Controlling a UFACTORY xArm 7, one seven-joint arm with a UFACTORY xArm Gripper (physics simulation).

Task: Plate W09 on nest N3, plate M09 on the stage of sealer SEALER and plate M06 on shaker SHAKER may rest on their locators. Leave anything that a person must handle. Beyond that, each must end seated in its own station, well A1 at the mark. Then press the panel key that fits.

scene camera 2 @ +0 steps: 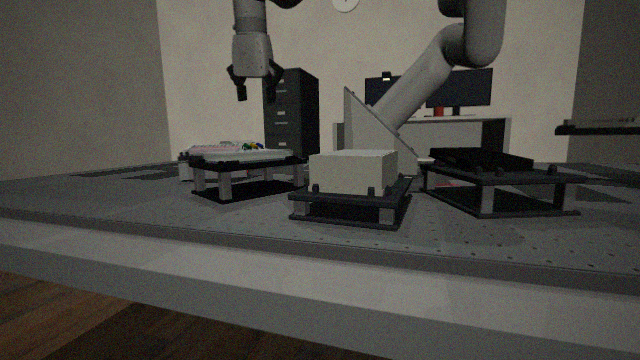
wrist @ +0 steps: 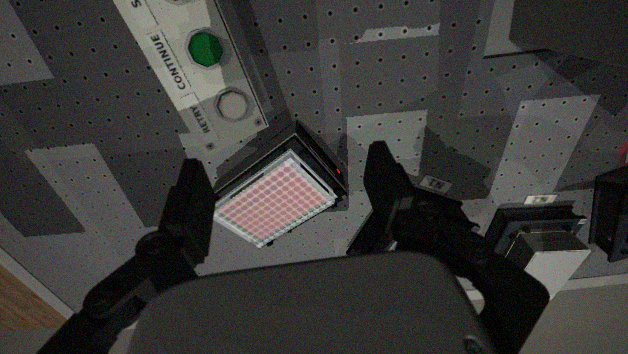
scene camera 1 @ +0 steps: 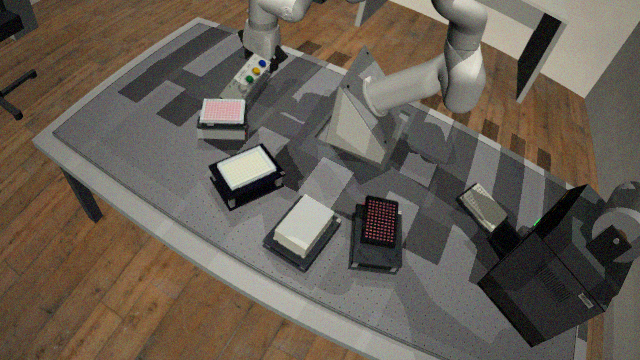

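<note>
The pink-welled plate [scene camera 1: 223, 111] [wrist: 277, 200] lies on the shaker [scene camera 1: 222, 133], which shows a red light in the wrist view; whether it rests on the locators I cannot tell. A black plate with red wells [scene camera 1: 381, 220] [scene camera 2: 480, 159] sits toward the back of nest N3 [scene camera 1: 376, 257] [scene camera 2: 520, 177] and looks tilted. A pale plate [scene camera 1: 482, 206] lies on the stage beside the dark sealer [scene camera 1: 547, 285]. The key panel [scene camera 1: 232, 91] [wrist: 145, 35] has blue, yellow, green and white keys. My gripper [scene camera 1: 262, 54] [scene camera 2: 256, 96] [wrist: 289, 169] is open and empty, high above the panel and shaker area. Well A1 marks are unreadable.
A cream-welled plate [scene camera 1: 246, 167] sits on a black nest [scene camera 1: 231, 196] beside the shaker. A tall white block [scene camera 1: 305, 225] [scene camera 2: 350, 172] [wrist: 560, 260] stands on the low nest N2 [scene camera 1: 300, 264] [scene camera 2: 345, 201]. The arm's slanted base [scene camera 1: 357, 125] [scene camera 2: 360, 125] stands at the back middle.
</note>
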